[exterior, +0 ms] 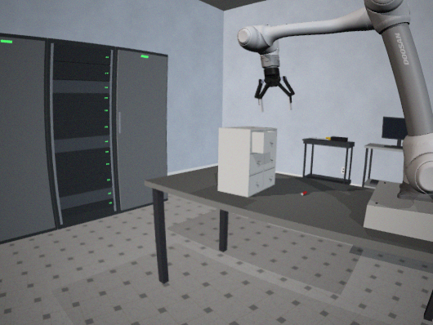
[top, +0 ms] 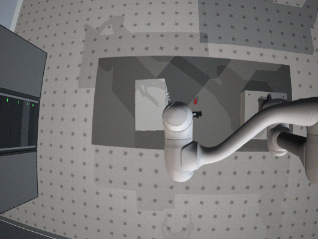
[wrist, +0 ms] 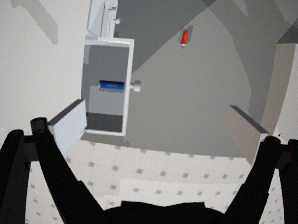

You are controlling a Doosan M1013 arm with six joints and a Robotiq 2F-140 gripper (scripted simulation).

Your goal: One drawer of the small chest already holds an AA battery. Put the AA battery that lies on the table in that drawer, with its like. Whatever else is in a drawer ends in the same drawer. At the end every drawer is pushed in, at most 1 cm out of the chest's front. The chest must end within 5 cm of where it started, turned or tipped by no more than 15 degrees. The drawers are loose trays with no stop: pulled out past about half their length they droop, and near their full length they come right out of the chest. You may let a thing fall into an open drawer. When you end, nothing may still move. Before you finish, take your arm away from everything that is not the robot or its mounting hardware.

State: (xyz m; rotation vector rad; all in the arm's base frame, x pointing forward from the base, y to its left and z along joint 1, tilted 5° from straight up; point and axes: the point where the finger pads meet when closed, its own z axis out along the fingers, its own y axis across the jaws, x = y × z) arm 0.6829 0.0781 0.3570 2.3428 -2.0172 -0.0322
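My gripper is now 11 cm past the red AA battery, 15 cm to the left of it and 43 cm above it. The rest, counted from my hand: small blue thing (6 cm ahead, 20 cm below).
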